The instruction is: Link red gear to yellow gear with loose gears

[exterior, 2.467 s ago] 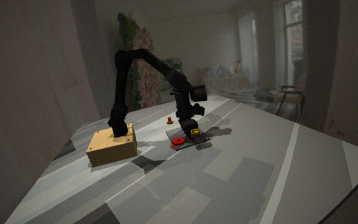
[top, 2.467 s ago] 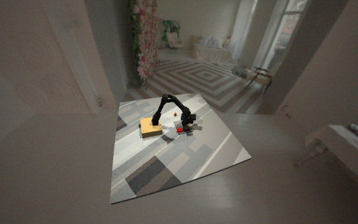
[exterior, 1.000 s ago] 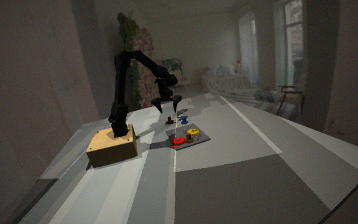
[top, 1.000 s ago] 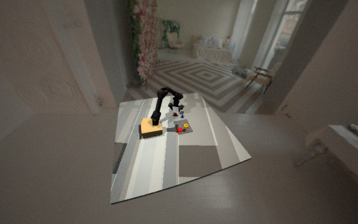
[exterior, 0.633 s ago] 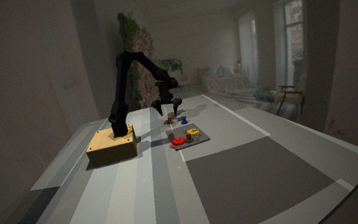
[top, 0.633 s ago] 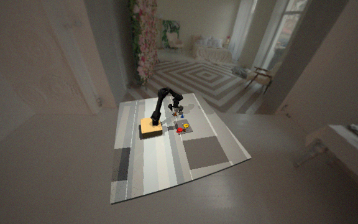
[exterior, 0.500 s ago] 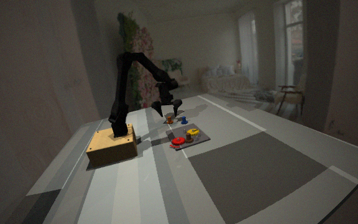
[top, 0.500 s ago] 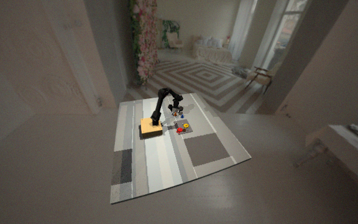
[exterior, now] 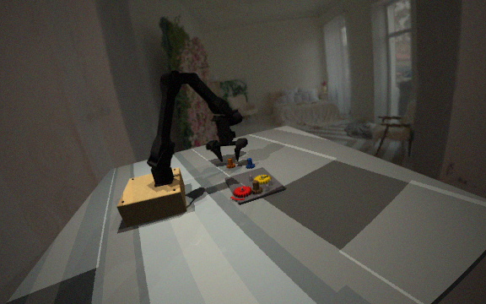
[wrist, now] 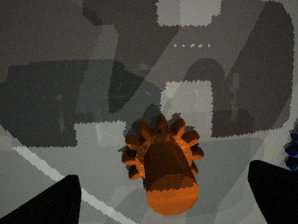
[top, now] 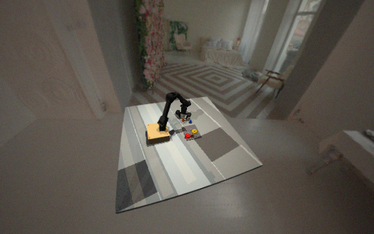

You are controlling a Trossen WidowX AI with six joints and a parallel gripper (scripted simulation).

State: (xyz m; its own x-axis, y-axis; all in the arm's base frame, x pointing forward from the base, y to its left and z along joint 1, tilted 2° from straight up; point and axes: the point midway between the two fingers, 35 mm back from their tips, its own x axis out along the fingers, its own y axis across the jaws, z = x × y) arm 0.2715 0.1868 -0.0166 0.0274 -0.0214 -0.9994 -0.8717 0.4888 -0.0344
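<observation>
My gripper tip is 22 cm to the left of the yellow gear, 8 cm short of it and 1 cm above it. Round my gripper tip: red gear (27 cm to the right, 1 cm below); orange gear (1 cm below); blue gear (8 cm ahead, 6 cm to the right, 1 cm below).
</observation>
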